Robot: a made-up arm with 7 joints. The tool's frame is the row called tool. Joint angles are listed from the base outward.
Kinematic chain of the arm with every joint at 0, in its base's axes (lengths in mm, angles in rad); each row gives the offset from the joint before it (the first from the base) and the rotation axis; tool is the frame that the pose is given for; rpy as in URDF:
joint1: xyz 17 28 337 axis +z
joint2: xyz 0 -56 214 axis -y
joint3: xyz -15 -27 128 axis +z
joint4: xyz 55 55 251 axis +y
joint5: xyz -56 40 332 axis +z
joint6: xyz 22 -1 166 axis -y
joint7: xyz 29 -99 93 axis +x
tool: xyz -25 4 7 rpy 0 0 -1.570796
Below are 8 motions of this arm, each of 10 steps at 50 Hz.
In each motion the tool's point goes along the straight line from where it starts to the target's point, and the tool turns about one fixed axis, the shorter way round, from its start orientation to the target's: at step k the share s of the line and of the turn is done. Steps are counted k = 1, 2, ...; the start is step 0. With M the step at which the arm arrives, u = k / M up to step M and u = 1 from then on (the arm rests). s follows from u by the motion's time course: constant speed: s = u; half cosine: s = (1 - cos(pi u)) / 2; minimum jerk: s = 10 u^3 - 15 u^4 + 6 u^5.
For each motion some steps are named. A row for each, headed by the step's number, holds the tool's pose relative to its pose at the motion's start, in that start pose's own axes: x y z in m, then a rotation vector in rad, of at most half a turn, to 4 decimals.
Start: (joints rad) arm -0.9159 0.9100 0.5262 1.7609 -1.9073 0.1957 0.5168
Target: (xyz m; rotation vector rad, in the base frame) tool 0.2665 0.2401 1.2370 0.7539 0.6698 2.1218
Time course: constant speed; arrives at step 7
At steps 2, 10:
2: 0.0018 0.0131 -0.0006 -0.0230 -0.0145 -0.0085
10: 0.0062 0.0460 -0.0021 -0.0804 -0.0508 -0.0298

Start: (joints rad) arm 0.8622 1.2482 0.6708 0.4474 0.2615 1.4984 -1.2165
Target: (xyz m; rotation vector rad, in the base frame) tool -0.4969 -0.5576 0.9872 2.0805 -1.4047 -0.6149
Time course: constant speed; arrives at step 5
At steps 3, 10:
3: 0.0034 0.0021 -0.0190 -0.0252 -0.0197 0.0096
10: 0.0057 0.0035 -0.0316 -0.0420 -0.0328 0.0160

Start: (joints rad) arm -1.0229 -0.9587 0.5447 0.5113 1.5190 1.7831 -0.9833
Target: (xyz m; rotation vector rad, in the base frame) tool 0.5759 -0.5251 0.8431 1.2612 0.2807 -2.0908
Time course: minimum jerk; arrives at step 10
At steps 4, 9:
4: -0.0276 -0.0036 -0.0165 -0.0127 0.0119 0.0365
9: -0.0862 -0.0112 -0.0516 -0.0396 0.0370 0.1140

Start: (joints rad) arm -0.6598 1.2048 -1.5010 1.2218 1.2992 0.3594 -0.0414
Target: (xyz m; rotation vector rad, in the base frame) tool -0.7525 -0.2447 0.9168 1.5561 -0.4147 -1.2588
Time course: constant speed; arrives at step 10
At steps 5, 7, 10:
5: -0.0115 0.0422 -0.0203 -0.1196 0.0141 0.0324
7: -0.0161 0.0591 -0.0285 -0.1674 0.0198 0.0453
10: -0.0230 0.0844 -0.0407 -0.2392 0.0283 0.0647

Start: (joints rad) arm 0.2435 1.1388 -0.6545 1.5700 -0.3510 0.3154 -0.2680
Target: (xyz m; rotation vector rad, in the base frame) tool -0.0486 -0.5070 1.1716 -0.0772 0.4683 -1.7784
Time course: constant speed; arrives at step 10
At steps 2, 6, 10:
2: 0.0038 0.0094 -0.0036 -0.0062 0.0099 0.0091
6: 0.0115 0.0283 -0.0108 -0.0187 0.0297 0.0272
10: 0.0192 0.0471 -0.0180 -0.0311 0.0494 0.0454

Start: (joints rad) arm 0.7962 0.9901 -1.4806 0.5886 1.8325 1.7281 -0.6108
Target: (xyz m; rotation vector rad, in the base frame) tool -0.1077 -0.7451 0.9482 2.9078 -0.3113 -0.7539
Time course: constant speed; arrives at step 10
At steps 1, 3, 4, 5, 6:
1: 0.0028 0.0010 0.0079 0.0209 0.0115 -0.0035
3: 0.0083 0.0030 0.0238 0.0626 0.0344 -0.0106
4: 0.0111 0.0040 0.0318 0.0834 0.0459 -0.0141
5: 0.0139 0.0050 0.0397 0.1043 0.0574 -0.0176
6: 0.0167 0.0060 0.0477 0.1251 0.0689 -0.0211

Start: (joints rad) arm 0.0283 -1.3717 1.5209 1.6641 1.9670 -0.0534 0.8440
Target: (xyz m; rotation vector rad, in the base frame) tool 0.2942 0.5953 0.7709 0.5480 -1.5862 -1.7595
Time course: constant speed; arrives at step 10
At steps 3, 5, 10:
3: -0.0016 0.0071 -0.0089 -0.0121 -0.0358 -0.0073
5: -0.0027 0.0118 -0.0149 -0.0201 -0.0597 -0.0121
10: -0.0054 0.0235 -0.0298 -0.0403 -0.1195 -0.0243

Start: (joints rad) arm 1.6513 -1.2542 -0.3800 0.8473 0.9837 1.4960 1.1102
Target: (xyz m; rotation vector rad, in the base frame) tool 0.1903 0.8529 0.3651 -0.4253 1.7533 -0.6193
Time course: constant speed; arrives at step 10
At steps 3, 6, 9, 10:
3: 0.0164 0.0075 -0.0062 -0.0293 0.0060 -0.0416
6: 0.0328 0.0150 -0.0124 -0.0585 0.0121 -0.0831
9: 0.0491 0.0225 -0.0186 -0.0878 0.0181 -0.1247
10: 0.0546 0.0250 -0.0207 -0.0975 0.0201 -0.1386

